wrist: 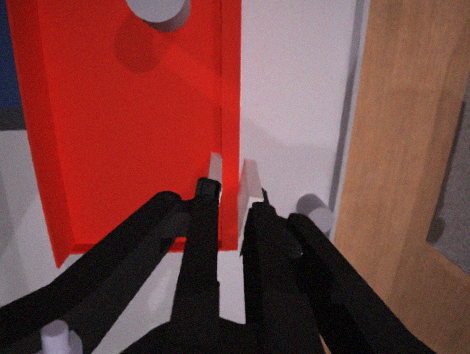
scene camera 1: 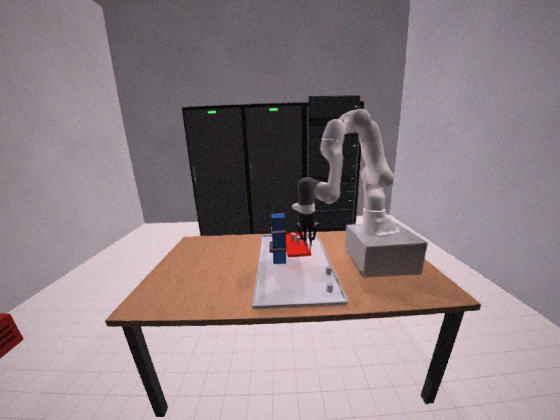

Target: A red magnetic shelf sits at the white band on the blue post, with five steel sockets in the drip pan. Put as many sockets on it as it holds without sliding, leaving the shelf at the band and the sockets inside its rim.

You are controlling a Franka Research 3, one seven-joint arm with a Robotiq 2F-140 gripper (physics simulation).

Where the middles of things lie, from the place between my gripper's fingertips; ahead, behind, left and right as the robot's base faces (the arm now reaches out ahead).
I see the red shelf (wrist: 115, 111) 6 cm ahead of my hand, 10 cm to the right of it and 1 cm above it.
